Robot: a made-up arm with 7 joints. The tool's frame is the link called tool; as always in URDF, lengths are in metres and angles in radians. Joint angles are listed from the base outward.
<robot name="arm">
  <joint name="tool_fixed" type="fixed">
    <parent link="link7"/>
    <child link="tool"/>
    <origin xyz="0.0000 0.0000 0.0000"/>
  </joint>
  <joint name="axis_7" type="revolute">
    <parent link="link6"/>
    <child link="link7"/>
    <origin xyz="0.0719 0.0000 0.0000" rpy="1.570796 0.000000 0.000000"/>
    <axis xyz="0 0 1"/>
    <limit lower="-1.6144" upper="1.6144"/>
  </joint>
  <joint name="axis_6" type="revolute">
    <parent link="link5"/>
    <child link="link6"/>
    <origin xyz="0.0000 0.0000 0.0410" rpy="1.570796 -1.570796 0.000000"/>
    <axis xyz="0 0 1"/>
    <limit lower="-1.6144" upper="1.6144"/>
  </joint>
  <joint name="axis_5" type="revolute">
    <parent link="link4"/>
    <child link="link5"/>
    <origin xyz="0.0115 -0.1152 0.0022" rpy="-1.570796 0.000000 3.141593"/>
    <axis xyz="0 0 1"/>
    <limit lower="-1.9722" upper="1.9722"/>
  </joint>
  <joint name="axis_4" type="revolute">
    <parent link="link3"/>
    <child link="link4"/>
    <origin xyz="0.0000 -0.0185 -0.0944" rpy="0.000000 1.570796 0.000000"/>
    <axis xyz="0 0 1"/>
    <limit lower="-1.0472" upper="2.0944"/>
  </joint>
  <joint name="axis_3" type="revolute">
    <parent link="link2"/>
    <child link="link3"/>
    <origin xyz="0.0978 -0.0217 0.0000" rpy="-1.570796 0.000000 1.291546"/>
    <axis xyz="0 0 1"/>
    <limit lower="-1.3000" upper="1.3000"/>
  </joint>
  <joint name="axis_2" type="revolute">
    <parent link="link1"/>
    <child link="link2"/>
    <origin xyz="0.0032 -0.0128 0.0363" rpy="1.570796 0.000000 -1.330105"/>
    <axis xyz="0 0 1"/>
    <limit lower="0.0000" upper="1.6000"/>
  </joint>
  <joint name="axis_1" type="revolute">
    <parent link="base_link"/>
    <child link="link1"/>
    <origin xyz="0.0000 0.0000 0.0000" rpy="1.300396 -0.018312 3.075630"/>
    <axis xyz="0 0 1"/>
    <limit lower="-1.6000" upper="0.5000"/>
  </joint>
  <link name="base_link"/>
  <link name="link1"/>
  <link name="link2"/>
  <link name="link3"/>
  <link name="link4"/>
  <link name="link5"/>
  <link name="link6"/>
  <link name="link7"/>
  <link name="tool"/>
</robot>
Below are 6 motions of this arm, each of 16 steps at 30 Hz.
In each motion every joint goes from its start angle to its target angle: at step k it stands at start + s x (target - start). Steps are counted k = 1, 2, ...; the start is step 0. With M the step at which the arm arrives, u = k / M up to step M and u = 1 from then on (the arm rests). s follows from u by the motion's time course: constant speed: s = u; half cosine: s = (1 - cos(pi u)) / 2; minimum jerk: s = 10 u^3 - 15 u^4 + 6 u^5.
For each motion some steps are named. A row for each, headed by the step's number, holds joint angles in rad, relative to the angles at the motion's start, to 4 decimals.
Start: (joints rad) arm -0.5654 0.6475 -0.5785 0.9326 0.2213 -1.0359 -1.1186
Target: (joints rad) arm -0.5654 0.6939 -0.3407 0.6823 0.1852 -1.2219 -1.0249
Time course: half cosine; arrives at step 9
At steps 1, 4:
1: 0.0000 0.0014 0.0072 -0.0075 -0.0011 -0.0056 0.0028
4: 0.0000 0.0192 0.0983 -0.1034 -0.0149 -0.0769 0.0387

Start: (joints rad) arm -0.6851 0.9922 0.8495 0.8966 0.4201 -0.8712 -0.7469
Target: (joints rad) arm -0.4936 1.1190 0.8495 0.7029 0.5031 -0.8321 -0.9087
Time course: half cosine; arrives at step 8
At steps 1, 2, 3, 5, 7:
1: 0.0073 0.0048 0.0000 -0.0074 0.0032 0.0015 -0.0062
2: 0.0280 0.0186 0.0000 -0.0284 0.0122 0.0057 -0.0237
3: 0.0591 0.0391 0.0000 -0.0598 0.0256 0.0121 -0.0499
5: 0.1324 0.0877 0.0000 -0.1339 0.0574 0.0270 -0.1119
7: 0.1842 0.1220 0.0000 -0.1863 0.0798 0.0376 -0.1556

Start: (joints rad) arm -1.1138 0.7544 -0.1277 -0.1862 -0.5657 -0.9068 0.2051
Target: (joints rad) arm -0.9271 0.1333 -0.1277 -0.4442 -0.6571 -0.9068 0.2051
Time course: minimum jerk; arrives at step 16
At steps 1, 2, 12, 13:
1: 0.0004 -0.0014 0.0000 -0.0006 -0.0002 0.0000 0.0000
2: 0.0030 -0.0100 0.0000 -0.0041 -0.0015 0.0000 0.0000
12: 0.1674 -0.5568 0.0000 -0.2313 -0.0819 0.0000 0.0000
13: 0.1776 -0.5908 0.0000 -0.2454 -0.0869 0.0000 0.0000

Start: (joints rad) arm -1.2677 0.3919 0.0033 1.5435 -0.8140 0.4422 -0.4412
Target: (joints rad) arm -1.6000 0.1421 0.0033 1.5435 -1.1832 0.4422 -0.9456
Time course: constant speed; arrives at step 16
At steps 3, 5, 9, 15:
3: -0.0623 -0.0468 0.0000 0.0000 -0.0692 0.0000 -0.0946
5: -0.1038 -0.0781 0.0000 0.0000 -0.1154 0.0000 -0.1576
9: -0.1869 -0.1405 0.0000 0.0000 -0.2077 0.0000 -0.2837
15: -0.3115 -0.2342 0.0000 0.0000 -0.3461 0.0000 -0.4729

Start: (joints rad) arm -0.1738 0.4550 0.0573 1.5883 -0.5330 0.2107 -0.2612
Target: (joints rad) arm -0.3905 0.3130 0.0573 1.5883 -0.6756 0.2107 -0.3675
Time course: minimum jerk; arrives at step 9
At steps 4, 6, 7, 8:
4: -0.0860 -0.0563 0.0000 0.0000 -0.0566 0.0000 -0.0422
6: -0.1712 -0.1122 0.0000 0.0000 -0.1127 0.0000 -0.0840
7: -0.2001 -0.1311 0.0000 0.0000 -0.1317 0.0000 -0.0982
8: -0.2142 -0.1404 0.0000 0.0000 -0.1410 0.0000 -0.1051

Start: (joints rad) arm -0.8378 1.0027 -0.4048 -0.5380 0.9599 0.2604 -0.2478
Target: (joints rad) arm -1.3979 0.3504 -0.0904 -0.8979 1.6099 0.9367 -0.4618
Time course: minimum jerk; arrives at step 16
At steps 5, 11, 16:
5: -0.1008 -0.1174 0.0566 -0.0648 0.1170 0.1217 -0.0385
11: -0.4593 -0.5349 0.2578 -0.2951 0.5330 0.5546 -0.1755
16: -0.5601 -0.6523 0.3144 -0.3599 0.6500 0.6763 -0.2140

